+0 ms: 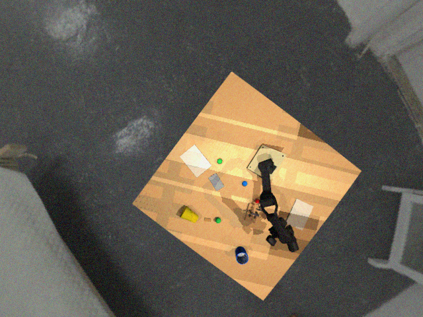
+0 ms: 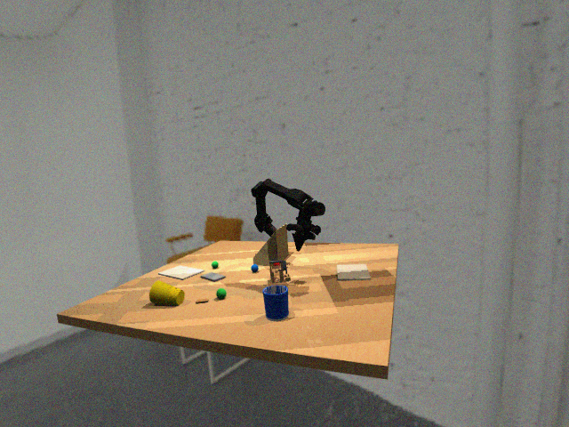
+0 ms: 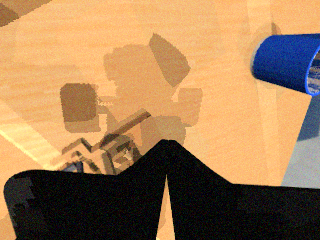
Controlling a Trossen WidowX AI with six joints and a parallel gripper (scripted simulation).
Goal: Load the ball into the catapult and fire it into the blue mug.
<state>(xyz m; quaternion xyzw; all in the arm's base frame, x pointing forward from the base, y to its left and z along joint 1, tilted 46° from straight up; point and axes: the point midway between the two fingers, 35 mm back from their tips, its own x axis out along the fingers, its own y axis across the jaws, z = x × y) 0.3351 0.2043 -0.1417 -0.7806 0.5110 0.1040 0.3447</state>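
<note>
The red ball lies 150 mm to the right of my gripper tip, 110 mm behind it and 100 mm below it. From my gripper tip the other things lie so: blue ball: 290 mm to the right, 160 mm behind, 140 mm below; blue mug: 290 mm ahead, 130 mm below; catapult: 120 mm to the right, 110 mm below, 50 mm behind.
</note>
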